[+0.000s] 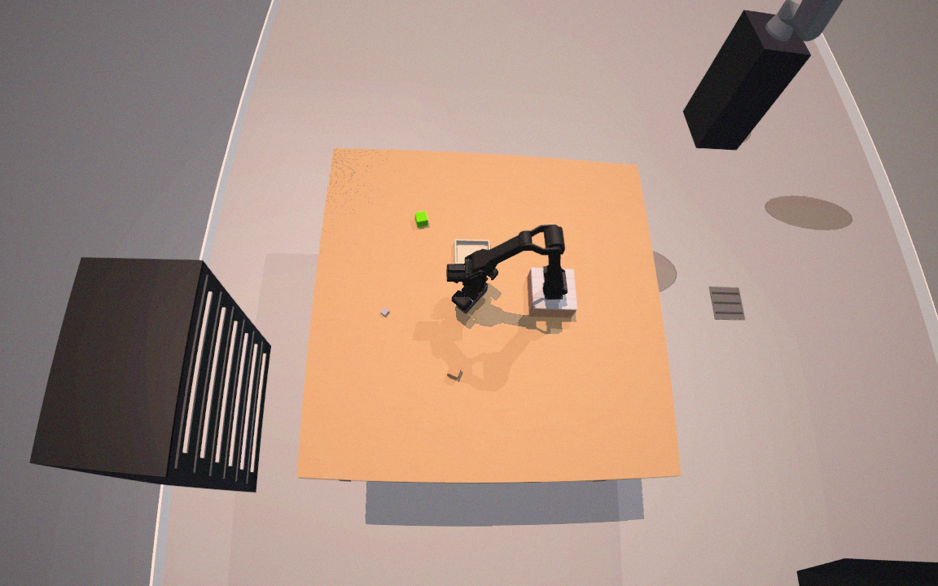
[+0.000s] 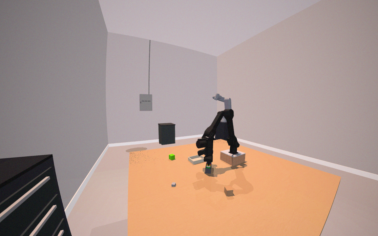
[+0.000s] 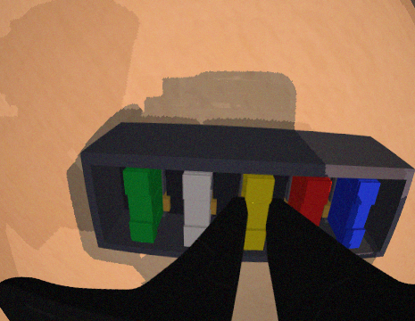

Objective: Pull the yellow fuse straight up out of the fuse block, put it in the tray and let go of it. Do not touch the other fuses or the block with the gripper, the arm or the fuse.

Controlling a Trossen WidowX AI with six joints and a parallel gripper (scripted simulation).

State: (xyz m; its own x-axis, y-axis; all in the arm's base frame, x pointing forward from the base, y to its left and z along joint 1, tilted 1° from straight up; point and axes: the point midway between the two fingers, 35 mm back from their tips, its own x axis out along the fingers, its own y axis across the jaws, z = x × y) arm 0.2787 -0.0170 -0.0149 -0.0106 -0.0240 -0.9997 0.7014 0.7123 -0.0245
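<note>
Now: the red fuse 1 cm to the right of my gripper tip, 1 cm below it and 1 cm behind it. From my gripper tip the other things lie so: white fuse: 2 cm to the left, 1 cm below, 1 cm ahead; blue fuse: 3 cm to the right, 3 cm behind, 1 cm below; yellow fuse: 1 cm below.
</note>
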